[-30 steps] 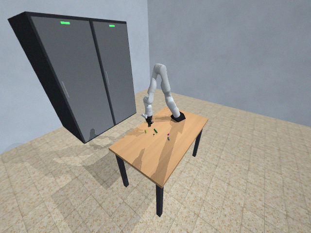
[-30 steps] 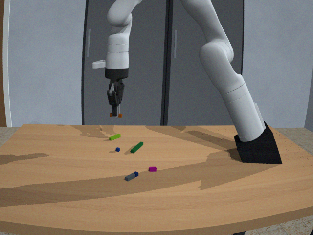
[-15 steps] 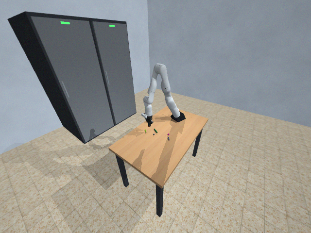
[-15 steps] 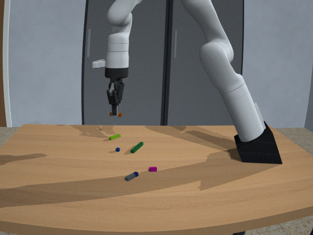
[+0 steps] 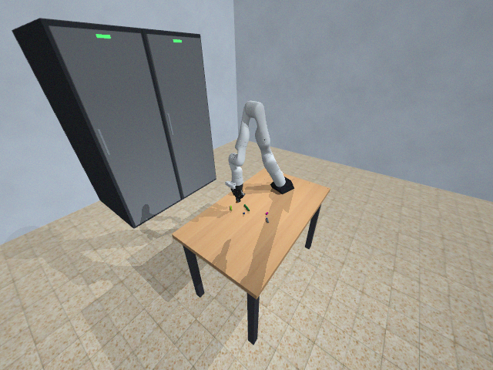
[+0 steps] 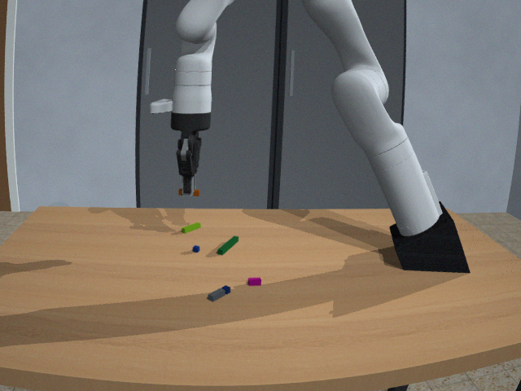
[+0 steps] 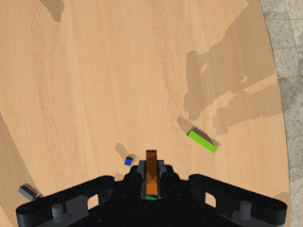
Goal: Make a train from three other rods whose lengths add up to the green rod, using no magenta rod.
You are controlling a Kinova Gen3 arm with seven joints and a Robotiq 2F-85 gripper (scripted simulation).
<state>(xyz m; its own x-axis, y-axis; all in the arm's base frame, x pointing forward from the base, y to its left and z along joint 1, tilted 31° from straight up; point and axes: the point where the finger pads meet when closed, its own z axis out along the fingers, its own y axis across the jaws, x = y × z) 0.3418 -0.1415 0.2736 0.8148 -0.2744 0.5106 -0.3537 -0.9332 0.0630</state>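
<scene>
Now: the grey rod 10 mm ahead of my hand, 230 mm to the left of it and 120 mm below it. Round my hand: orange rod: 20 mm below; green rod: 70 mm behind, 40 mm to the left, 120 mm below; lime rod: 20 mm behind, 70 mm to the right, 120 mm below.
</scene>
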